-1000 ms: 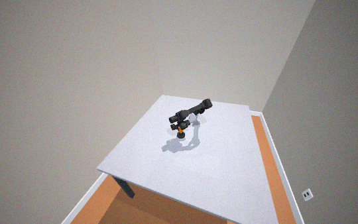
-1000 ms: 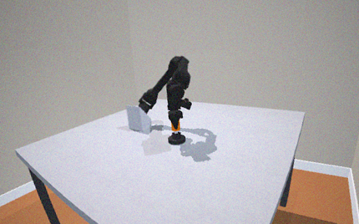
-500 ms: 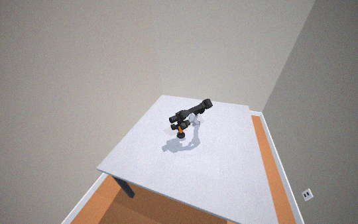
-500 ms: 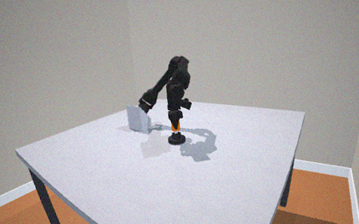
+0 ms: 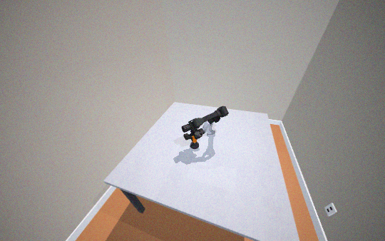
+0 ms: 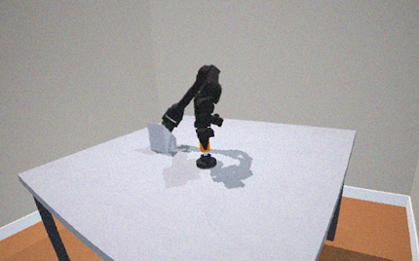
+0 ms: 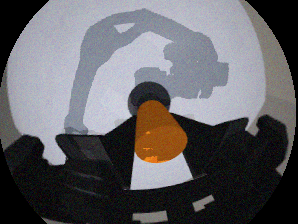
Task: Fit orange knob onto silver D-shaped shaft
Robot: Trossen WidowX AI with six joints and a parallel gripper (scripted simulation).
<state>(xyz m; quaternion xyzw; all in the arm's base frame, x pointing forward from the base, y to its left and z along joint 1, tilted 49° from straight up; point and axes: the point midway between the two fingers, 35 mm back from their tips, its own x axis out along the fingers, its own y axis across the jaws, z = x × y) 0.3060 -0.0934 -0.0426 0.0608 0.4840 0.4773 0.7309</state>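
My gripper tip is now 30 mm below the orange knob. The rest, counted from my gripper tip: round pedestal: 40 mm below.
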